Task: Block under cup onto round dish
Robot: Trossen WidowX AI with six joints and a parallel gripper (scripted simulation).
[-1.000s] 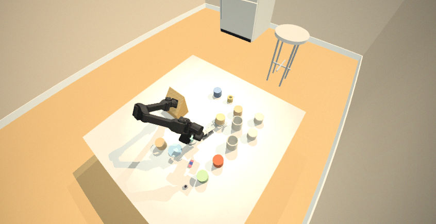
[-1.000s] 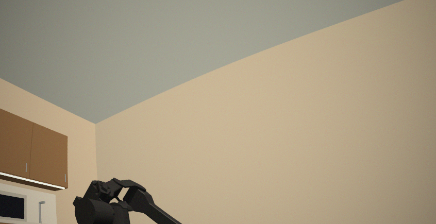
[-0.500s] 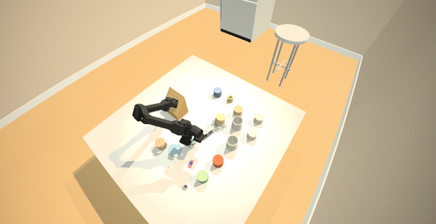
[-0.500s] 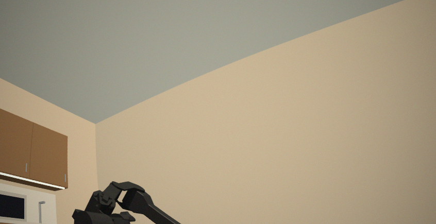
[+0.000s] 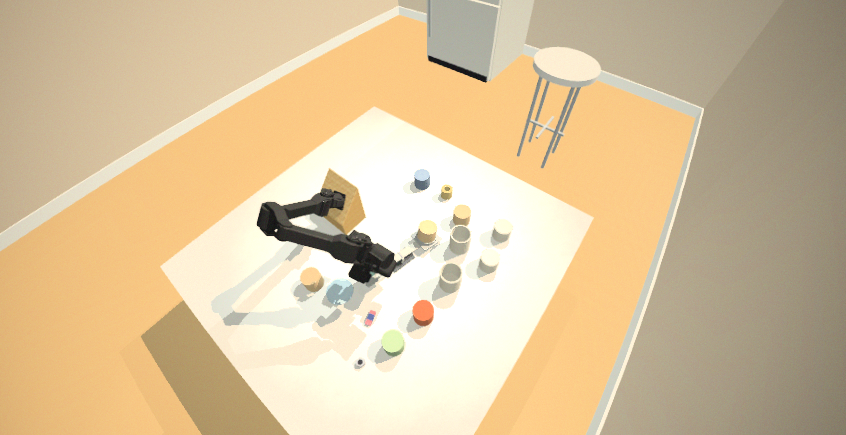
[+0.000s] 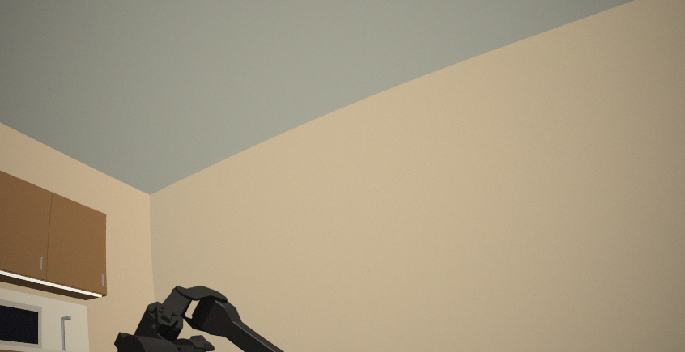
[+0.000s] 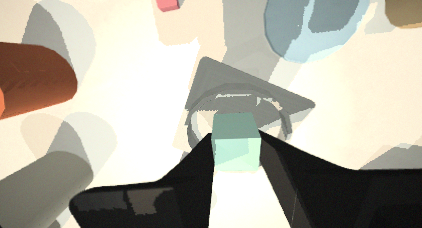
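The pale blue round dish lies 8 cm behind my gripper tip, 11 cm to the right of it and 8 cm below it. From my gripper tip the other things lie so: green cylinder (21 cm ahead, 17 cm to the right, 4 cm below); pale green block (1 cm above).
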